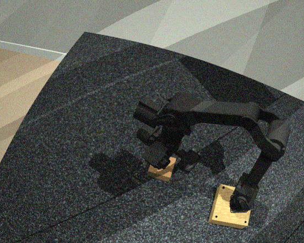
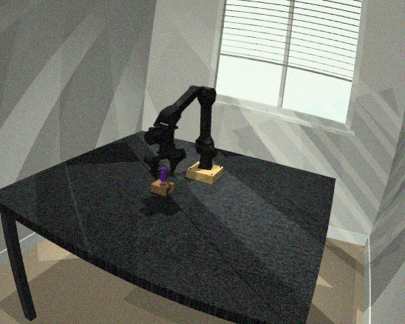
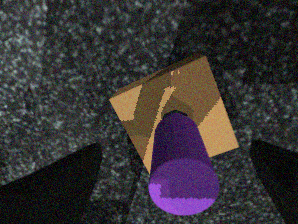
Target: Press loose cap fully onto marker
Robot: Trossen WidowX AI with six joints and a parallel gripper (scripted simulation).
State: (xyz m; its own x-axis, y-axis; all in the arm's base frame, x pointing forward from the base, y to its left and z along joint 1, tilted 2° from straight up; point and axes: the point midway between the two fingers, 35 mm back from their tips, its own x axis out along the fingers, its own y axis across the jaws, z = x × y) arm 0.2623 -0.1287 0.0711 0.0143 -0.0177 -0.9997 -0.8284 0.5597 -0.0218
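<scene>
My gripper tip is 1 cm below the purple cap.
</scene>
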